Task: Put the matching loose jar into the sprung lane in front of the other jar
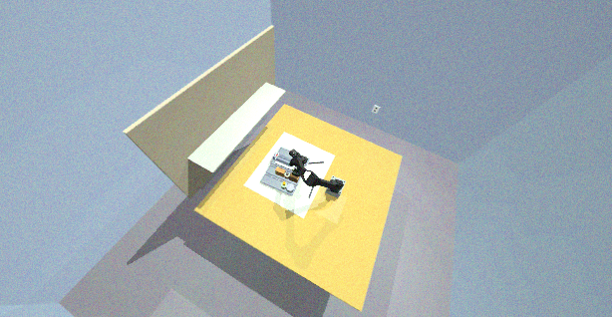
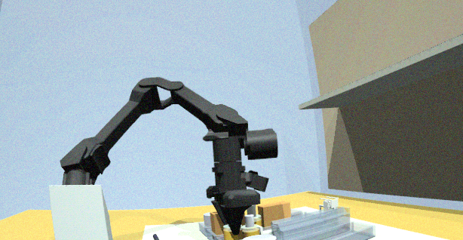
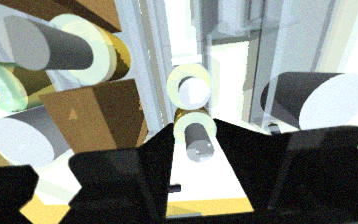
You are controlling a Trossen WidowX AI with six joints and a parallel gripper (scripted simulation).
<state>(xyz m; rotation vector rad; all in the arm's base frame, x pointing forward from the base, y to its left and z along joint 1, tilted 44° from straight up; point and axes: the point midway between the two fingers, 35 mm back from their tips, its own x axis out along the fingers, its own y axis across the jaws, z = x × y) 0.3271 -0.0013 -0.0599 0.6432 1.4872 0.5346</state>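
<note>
Right now the clear lane rack is 14 cm ahead of my gripper tip, 3 cm to the right of it and 2 cm below it. Also, from my gripper tip: shelf (50 cm ahead, 7 cm to the right, 33 cm above).
</note>
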